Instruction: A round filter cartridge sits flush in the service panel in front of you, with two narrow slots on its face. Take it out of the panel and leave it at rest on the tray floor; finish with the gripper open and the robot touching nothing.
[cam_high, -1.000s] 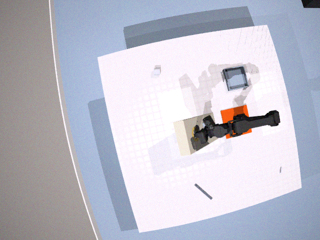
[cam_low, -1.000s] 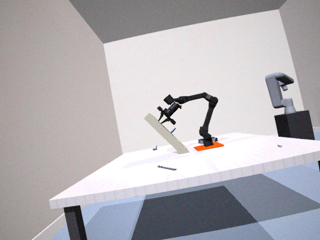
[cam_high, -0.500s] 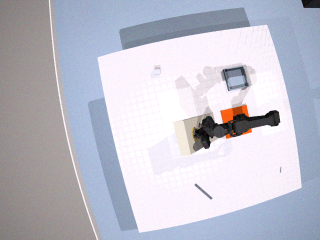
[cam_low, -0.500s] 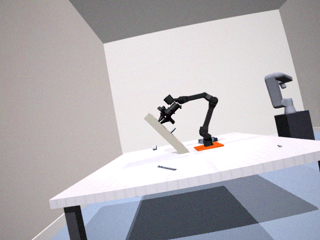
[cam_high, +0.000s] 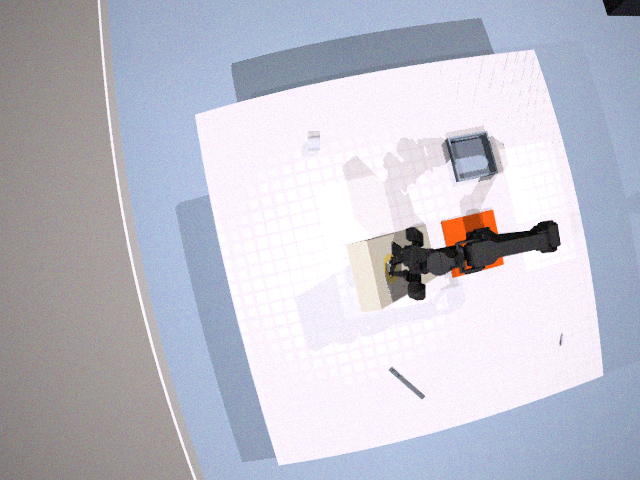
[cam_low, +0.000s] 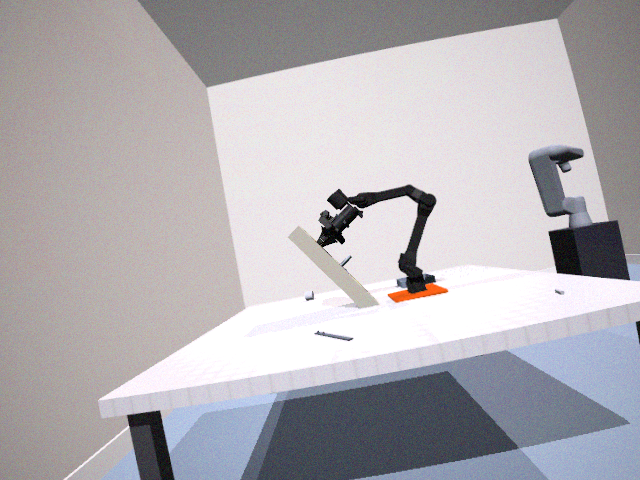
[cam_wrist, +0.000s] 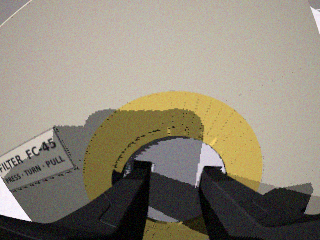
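Right now the round filter cartridge is 1 cm below my gripper tip and 1 cm ahead of it. Also, from my gripper tip: tray (39 cm behind, 31 cm to the right, 25 cm below); then beige service panel (8 cm below, 4 cm behind).
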